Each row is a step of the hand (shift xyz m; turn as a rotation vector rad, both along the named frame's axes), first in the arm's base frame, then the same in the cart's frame.
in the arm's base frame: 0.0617 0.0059 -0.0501 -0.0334 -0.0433 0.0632
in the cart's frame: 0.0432 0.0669 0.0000 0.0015 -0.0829 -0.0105
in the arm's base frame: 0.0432 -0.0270 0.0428 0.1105 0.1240 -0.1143
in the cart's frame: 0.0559 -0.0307 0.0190 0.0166 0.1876 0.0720
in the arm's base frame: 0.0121 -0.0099 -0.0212 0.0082 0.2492 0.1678
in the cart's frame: 0.0127 0.0180 -0.0145 -0.0988 -0.0322 0.2820
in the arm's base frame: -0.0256 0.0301 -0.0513 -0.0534 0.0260 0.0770
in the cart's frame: -0.0436 0.0456 -0.0147 -0.0490 -0.0729 0.0417
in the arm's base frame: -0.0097 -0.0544 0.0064 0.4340 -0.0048 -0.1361
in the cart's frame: 0.0202 -0.0316 -0.0411 0.3549 0.2722 0.0828
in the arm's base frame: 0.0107 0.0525 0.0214 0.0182 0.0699 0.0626
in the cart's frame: -0.0149 0.0081 0.0551 -0.0122 -0.0160 0.0934
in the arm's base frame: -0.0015 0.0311 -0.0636 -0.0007 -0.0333 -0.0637
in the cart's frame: -0.0251 0.0652 -0.0118 0.0084 0.0387 -0.0600
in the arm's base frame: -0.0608 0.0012 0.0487 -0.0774 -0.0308 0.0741
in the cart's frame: -0.0463 -0.0625 0.0049 -0.0409 -0.1031 -0.0115
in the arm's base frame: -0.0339 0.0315 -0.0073 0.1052 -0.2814 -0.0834
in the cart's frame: -0.0458 0.0066 0.0072 0.2224 -0.0091 -0.2183
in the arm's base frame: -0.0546 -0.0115 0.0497 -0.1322 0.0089 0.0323
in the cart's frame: -0.0344 -0.0663 -0.0018 -0.1130 -0.0722 -0.0246
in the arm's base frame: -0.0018 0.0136 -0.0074 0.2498 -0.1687 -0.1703
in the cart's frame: -0.0094 0.0111 0.0055 0.2772 0.1637 -0.1273
